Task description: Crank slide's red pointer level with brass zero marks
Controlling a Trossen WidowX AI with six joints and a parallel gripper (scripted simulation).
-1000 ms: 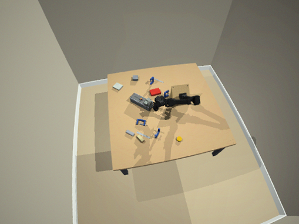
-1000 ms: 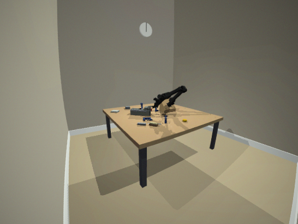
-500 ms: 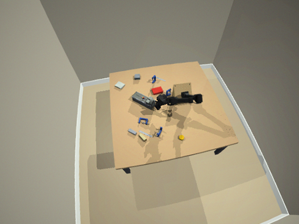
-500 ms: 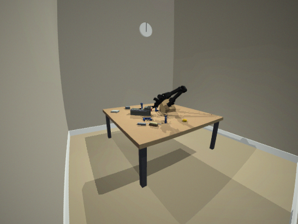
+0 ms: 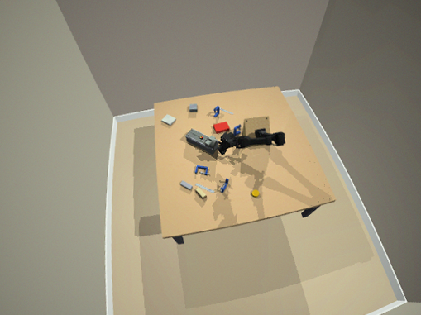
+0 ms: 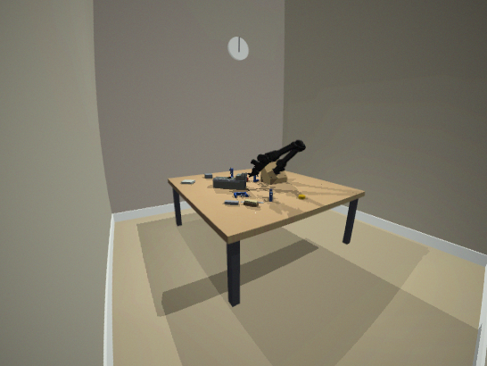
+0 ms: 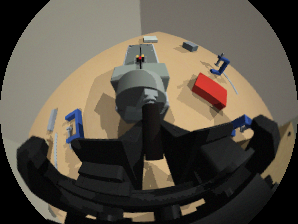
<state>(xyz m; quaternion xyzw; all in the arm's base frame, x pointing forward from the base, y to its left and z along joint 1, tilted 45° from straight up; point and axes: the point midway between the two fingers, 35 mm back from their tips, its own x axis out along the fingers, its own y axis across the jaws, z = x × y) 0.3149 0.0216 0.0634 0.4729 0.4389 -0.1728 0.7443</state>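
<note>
My gripper tip is now 20 mm below the dark crank handle, 10 mm to the right of it and 10 mm past it. From my gripper tip the other things lie so: red pointer: 120 mm ahead, 100 mm to the right, 10 mm below; then tan block: 330 mm to the left, 210 mm ahead, 80 mm below; then yellow disc: 410 mm to the left, 180 mm behind, 80 mm below.
</note>
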